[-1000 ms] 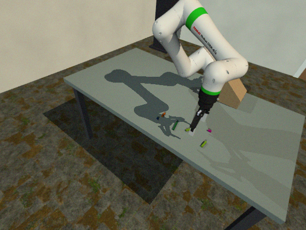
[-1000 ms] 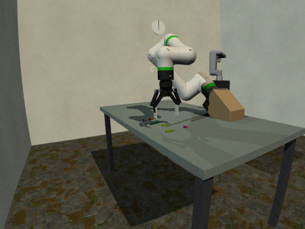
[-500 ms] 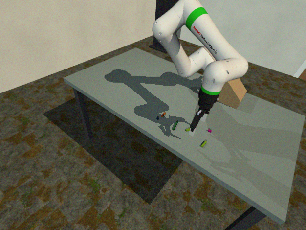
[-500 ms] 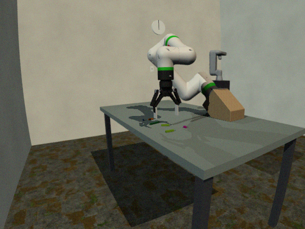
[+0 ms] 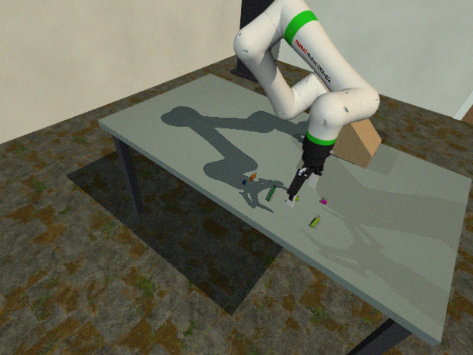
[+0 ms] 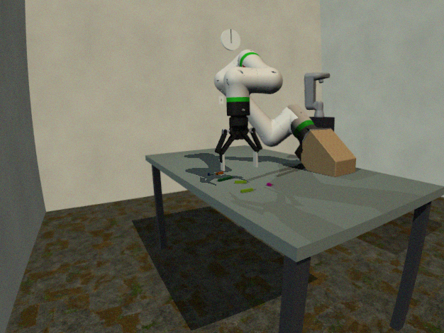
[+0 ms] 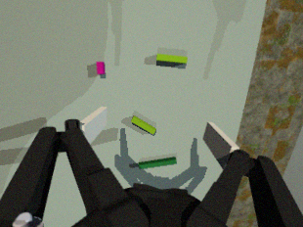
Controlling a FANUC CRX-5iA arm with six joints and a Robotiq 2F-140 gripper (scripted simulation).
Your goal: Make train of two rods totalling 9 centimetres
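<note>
My gripper is now 2 cm short of the blue rod, 24 cm to the left of it and 8 cm above it. The rest, counted from my hand: orange rod (3 cm behind, 23 cm to the right, 8 cm below); magenta rod (10 cm behind, 8 cm to the left, 8 cm below); green rod (12 cm to the right, 8 cm below).
</note>
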